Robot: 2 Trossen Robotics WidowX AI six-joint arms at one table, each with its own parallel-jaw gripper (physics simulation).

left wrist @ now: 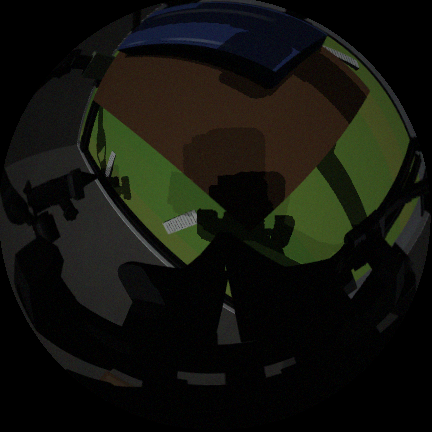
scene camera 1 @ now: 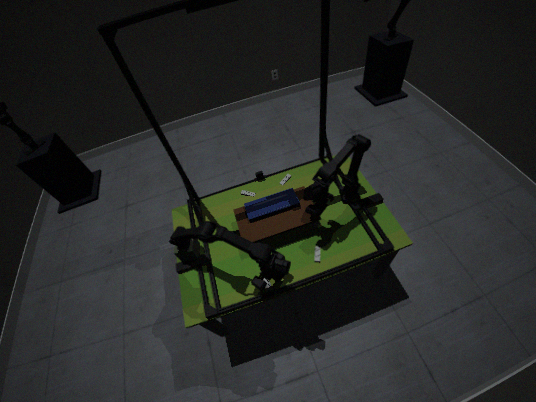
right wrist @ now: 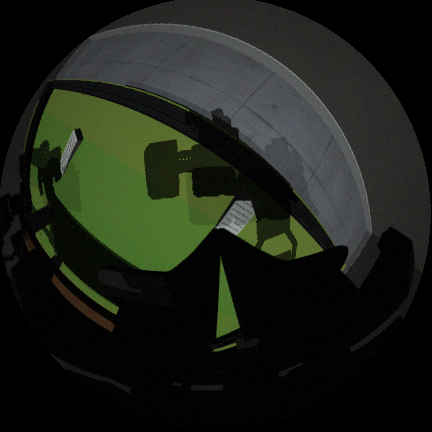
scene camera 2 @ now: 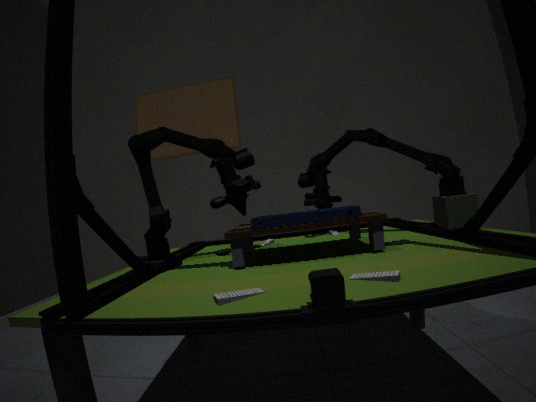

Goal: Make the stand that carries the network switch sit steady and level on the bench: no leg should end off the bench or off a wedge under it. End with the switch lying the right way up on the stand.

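Frame: origin at the left arm's base, x right, y ahead, z up, level; millimetres.
Seen in the pictures: left gripper, fingertip midpoint: (left wrist: pixel 223 236) (scene camera 1: pixel 318 216) (scene camera 2: pixel 244 215); right gripper, fingertip midpoint: (left wrist: pixel 96 176) (right wrist: pixel 217 233); left arm's base, link origin: (left wrist: pixel 370 245) (scene camera 1: pixel 349 191) (scene camera 2: pixel 158 258); right arm's base, link origin: (scene camera 1: pixel 183 243) (scene camera 2: pixel 453 195).
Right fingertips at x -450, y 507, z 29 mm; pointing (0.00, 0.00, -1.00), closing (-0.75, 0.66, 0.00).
Observation:
Pixels of each thing's middle, then the offset from my right fingertips to it. Level surfaces: height alone.
- blue network switch, body centre: (scene camera 2: pixel 303 216) (scene camera 1: pixel 271 204) dx +383, dy -47, dz +52 mm
- wedge, body centre: (right wrist: pixel 229 225) (left wrist: pixel 109 165) (scene camera 1: pixel 266 281) dx +1, dy +30, dz -60 mm
- green bench, surface height: dz -63 mm
A brown stand (scene camera 1: pixel 274 225) (scene camera 2: pixel 306 228) (left wrist: pixel 193 104) with grey legs stands mid-bench and carries the blue network switch (scene camera 1: pixel 271 204) (scene camera 2: pixel 306 216) (left wrist: pixel 225 36), which lies flat on it. Several grey wedges lie loose on the bench. My left gripper (scene camera 1: pixel 313 217) (scene camera 2: pixel 242 209) (left wrist: pixel 223 236) is shut and empty and hangs above the stand's end corner. My right gripper (scene camera 1: pixel 262 282) (scene camera 2: pixel 321 204) (right wrist: pixel 217 233) is shut and empty, low at the bench's front edge. One wedge (scene camera 1: pixel 268 283) (right wrist: pixel 238 217) lies just ahead of its fingertips.
The green bench (scene camera 1: pixel 234 263) (scene camera 2: pixel 290 279) holds more wedges: one (scene camera 1: pixel 317 254) (left wrist: pixel 179 222) in front of the stand, two behind it (scene camera 1: pixel 247 193) (scene camera 1: pixel 285 179) (scene camera 2: pixel 238 295) (scene camera 2: pixel 376 275). A black frame rail and a small camera block (scene camera 2: pixel 326 289) run along the bench's edges.

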